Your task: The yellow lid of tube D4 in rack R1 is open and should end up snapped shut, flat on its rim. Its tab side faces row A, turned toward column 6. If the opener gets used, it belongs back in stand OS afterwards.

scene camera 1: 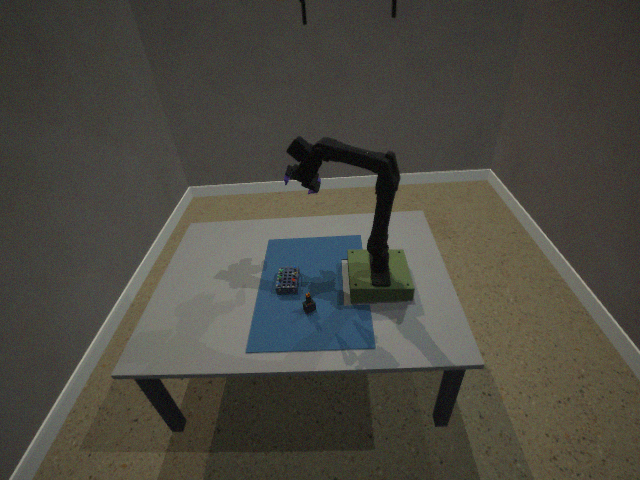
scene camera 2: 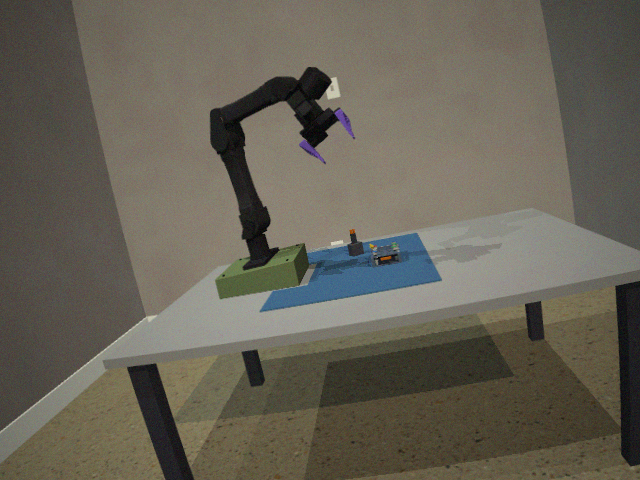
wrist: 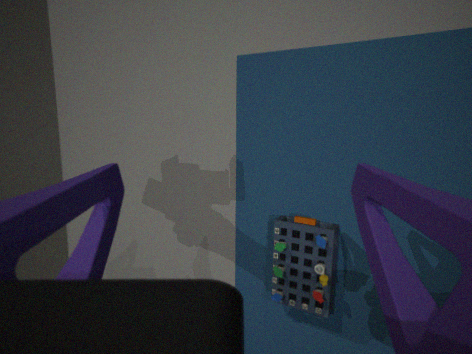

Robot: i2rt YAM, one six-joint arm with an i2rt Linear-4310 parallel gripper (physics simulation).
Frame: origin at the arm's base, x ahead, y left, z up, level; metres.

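Where they show: gripper, fingertip midpoint: (scene camera 1: 297, 188) (scene camera 2: 339, 150) (wrist: 237, 176); arm's base, origin of the base link: (scene camera 1: 379, 269) (scene camera 2: 262, 259).
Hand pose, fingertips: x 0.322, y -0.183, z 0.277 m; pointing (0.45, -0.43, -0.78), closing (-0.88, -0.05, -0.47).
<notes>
Each offset is from my fingertips to the top centre of the thing. Level surfaces: height alone.
The rack @[dx +0.055, dy +0.179, dz -0.287 m] (scene camera 1: 287, 280) (scene camera 2: 386, 255) (wrist: 301, 260), a small dark grid block with an orange label on one end, stands on the blue mat. It holds several tubes with green, blue, red, white and yellow lids. The yellow lid @[dx +0.020, dy +0.180, dz -0.290 m] (wrist: 324, 280) sits near the rack's right side in the wrist view, beside a white one; its exact angle is too small to tell. The dark stand (scene camera 1: 309, 306) (scene camera 2: 355, 248) beside the rack holds the orange-topped opener @[dx -0.047, dy +0.333, dz -0.258 m] (scene camera 1: 308, 297) (scene camera 2: 352, 234) upright. My gripper (scene camera 1: 299, 186) (scene camera 2: 340, 150) (wrist: 237, 176) is open and empty, high above the table.
The blue mat @[dz -0.344 m] (scene camera 1: 315, 335) (scene camera 2: 361, 276) (wrist: 350, 125) lies on the grey table @[dz -0.346 m] (scene camera 1: 206, 330) (scene camera 2: 516, 268). The arm stands on a green base block (scene camera 1: 382, 294) (scene camera 2: 261, 279) at the mat's edge. The opener's stand is a short upright obstacle near the rack.
</notes>
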